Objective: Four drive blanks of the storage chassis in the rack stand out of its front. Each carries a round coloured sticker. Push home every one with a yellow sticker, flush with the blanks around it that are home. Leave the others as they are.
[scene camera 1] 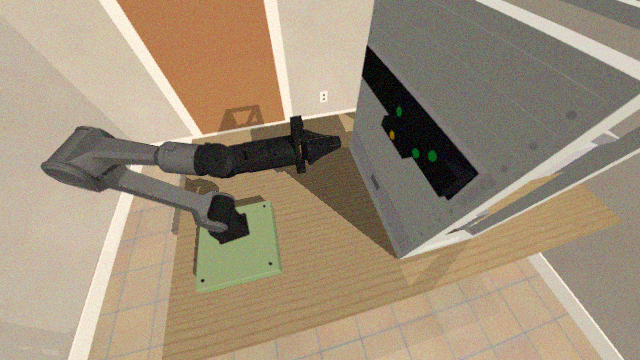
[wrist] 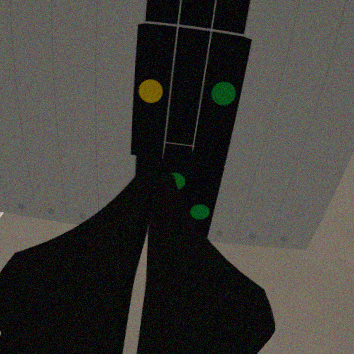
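The chassis (scene camera 1: 372, 67) is a long black strip in the grey rack front. The blank with the yellow sticker (scene camera 1: 392, 135) (wrist: 151, 91) stands out of it, at the upper left of the strip in the wrist view. One blank with a green sticker (scene camera 1: 398, 111) stands out in the scene view. Two more green stickers (scene camera 1: 415, 153) (scene camera 1: 432, 156) show lower right. In the wrist view one green sticker (wrist: 223, 93) is level with the yellow one; a lower one (wrist: 178, 181) is partly hidden by a finger, another (wrist: 200, 212) is beside it. My gripper (scene camera 1: 339, 142) (wrist: 153, 191) is shut and empty, apart from the rack.
The grey rack (scene camera 1: 450, 55) (wrist: 65, 100) stands right of the arm in the scene view, its panels on both sides of the strip. The arm's base is on a green plate (scene camera 1: 240, 267) on the wooden surface (scene camera 1: 320, 280). An orange door (scene camera 1: 215, 60) is behind.
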